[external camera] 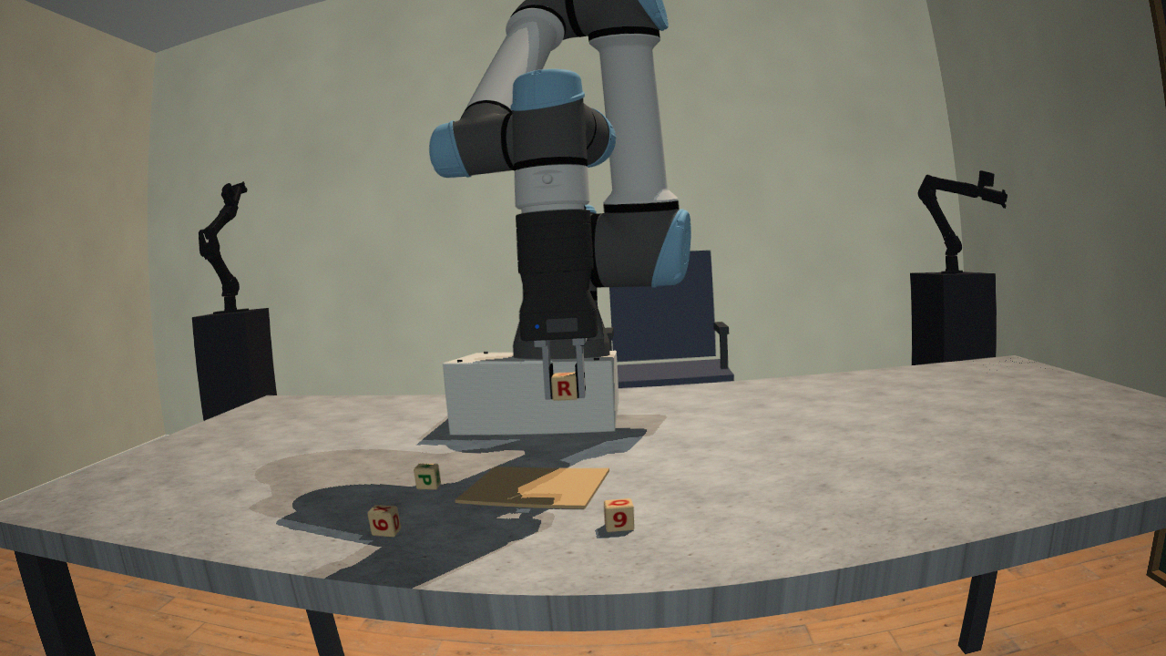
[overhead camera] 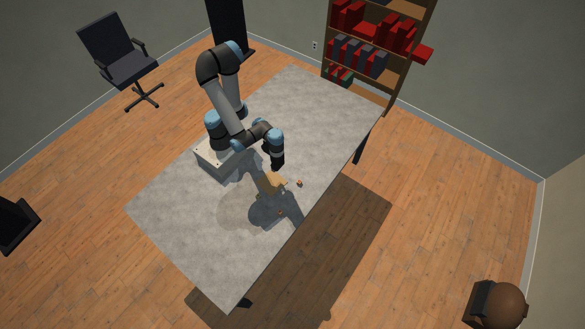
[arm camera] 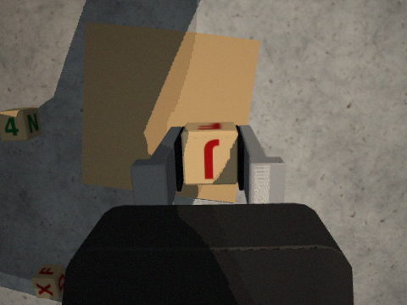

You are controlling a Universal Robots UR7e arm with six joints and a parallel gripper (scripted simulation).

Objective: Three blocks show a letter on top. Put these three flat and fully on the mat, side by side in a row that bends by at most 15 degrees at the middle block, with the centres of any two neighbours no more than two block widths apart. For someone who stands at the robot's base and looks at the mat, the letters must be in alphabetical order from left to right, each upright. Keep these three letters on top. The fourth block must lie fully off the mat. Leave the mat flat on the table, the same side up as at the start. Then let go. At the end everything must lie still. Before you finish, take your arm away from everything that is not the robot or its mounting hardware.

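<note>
The tan mat lies 4 cm to the right of my hand and 12 cm below it. From my hand the other things lie so: X block 14 cm ahead, 18 cm to the right, 11 cm below; Q block 14 cm ahead, 4 cm to the left, 11 cm below.
</note>
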